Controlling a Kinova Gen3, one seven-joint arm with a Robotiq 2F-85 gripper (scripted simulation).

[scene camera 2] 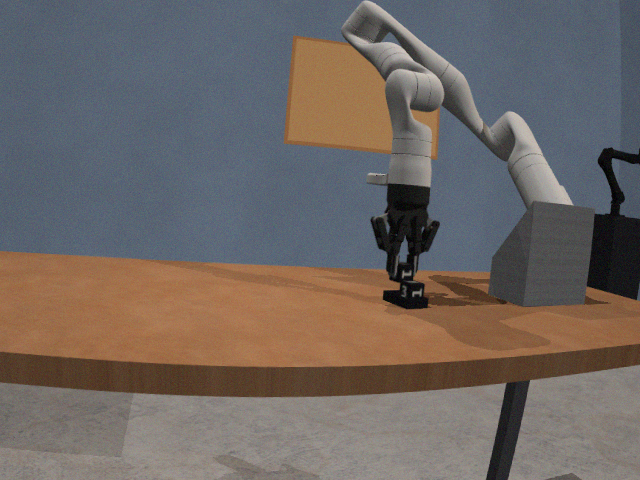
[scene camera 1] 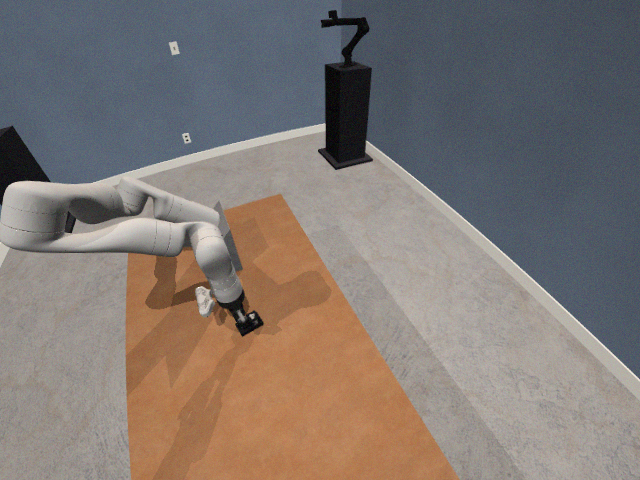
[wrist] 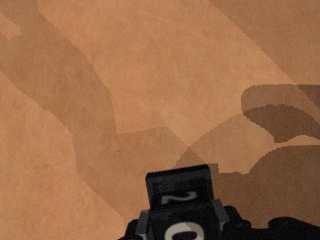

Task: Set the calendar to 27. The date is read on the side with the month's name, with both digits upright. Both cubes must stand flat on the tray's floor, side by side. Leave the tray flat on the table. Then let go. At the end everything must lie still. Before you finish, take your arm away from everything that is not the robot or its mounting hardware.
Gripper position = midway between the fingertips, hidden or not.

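Observation:
There is a black tray (wrist: 196, 176) that I can see from the wrist. My own gripper (wrist: 182, 220) is in that same view, and scene camera 2 gives me another look at the gripper (scene camera 2: 401, 276).

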